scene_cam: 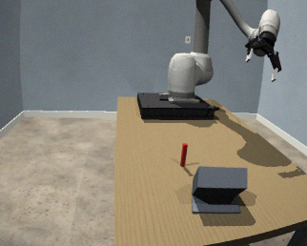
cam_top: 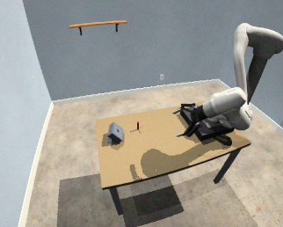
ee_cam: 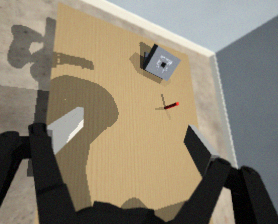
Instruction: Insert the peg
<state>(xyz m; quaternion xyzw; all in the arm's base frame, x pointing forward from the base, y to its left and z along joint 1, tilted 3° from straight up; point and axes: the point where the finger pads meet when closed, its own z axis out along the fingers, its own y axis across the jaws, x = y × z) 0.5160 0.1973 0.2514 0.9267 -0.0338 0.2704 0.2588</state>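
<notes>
Now: hand 360 mm to the left of the red peg, 290 mm above it and 130 mm short of it.
</notes>
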